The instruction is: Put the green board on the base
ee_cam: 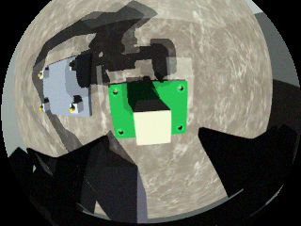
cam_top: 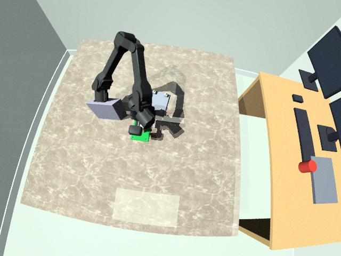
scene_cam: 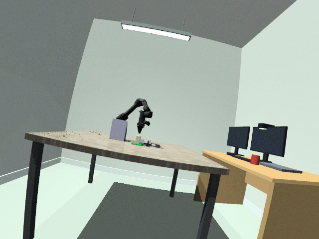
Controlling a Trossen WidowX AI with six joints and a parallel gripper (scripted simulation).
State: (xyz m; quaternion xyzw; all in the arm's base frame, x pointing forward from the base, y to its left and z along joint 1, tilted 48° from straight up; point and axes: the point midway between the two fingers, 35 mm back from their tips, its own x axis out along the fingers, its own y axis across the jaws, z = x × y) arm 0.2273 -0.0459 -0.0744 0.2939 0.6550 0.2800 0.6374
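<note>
My gripper tip is now 8 cm above the green board. Round my gripper tip: grey base (18 cm to the left, 10 cm below, 7 cm ahead).
</note>
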